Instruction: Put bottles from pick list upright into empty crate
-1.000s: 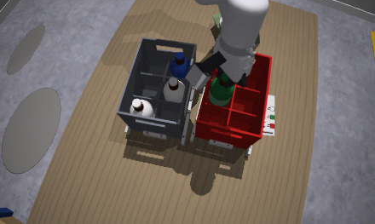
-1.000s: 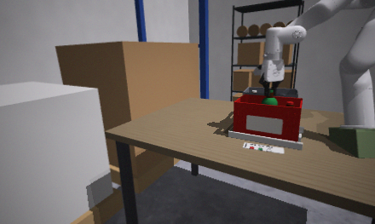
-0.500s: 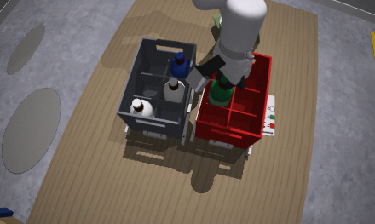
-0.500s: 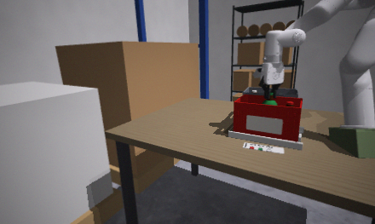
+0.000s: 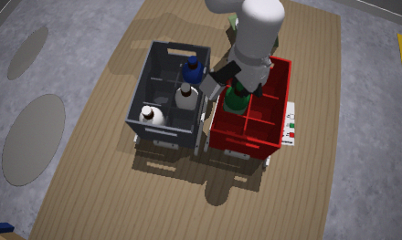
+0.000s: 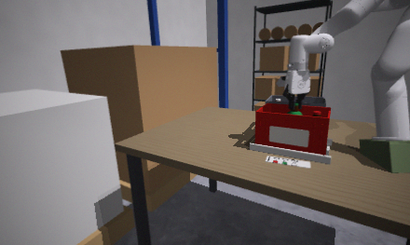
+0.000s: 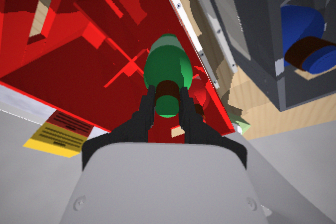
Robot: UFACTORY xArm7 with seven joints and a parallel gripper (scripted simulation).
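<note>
Now: hand 70 mm above the green bottle. Round my hand: red-label bottle (90 mm behind, 10 mm to the left, 100 mm below); then red crate (10 mm ahead, 40 mm to the left, 100 mm below); then blue-label bottle (100 mm behind, 140 mm to the right, 100 mm below).
</note>
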